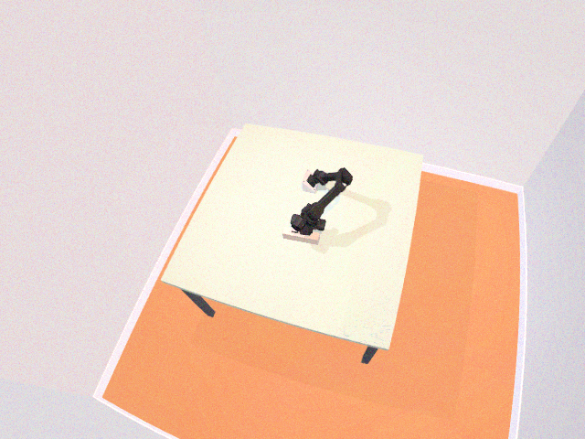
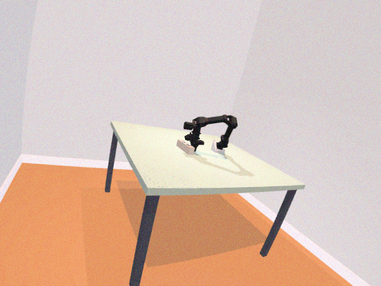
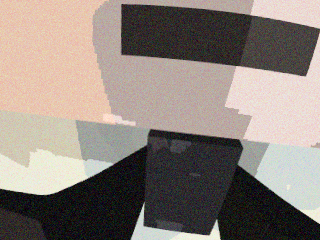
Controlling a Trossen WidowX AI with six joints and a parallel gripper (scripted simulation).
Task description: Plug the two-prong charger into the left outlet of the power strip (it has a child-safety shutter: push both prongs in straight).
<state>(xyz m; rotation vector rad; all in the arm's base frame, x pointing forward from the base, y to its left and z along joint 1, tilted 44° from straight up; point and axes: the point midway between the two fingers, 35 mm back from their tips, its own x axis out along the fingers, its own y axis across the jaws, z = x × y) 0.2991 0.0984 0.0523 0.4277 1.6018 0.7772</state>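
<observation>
The black two-prong charger is 20 mm ahead of my gripper tip and 10 mm above it.
</observation>
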